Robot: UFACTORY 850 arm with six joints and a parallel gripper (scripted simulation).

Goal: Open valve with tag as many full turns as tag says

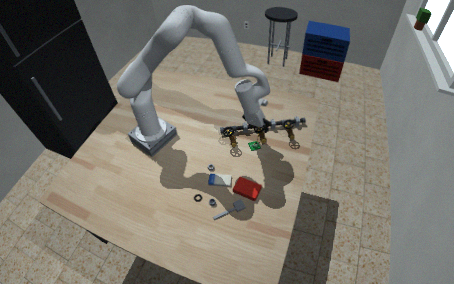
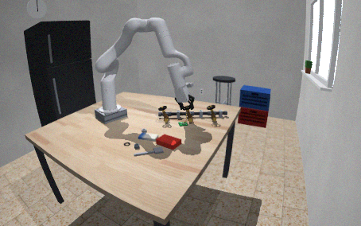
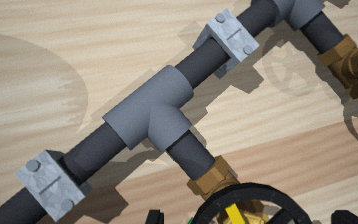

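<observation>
Now: hand 30 mm past the green tag, 50 mm to the left of it and 100 mm above it. Round my hand: grey scraper 60 mm behind, 440 mm to the right, 100 mm below; then red box 10 mm behind, 330 mm to the right, 90 mm below; then white block 150 mm behind, 300 mm to the right, 100 mm below.
</observation>
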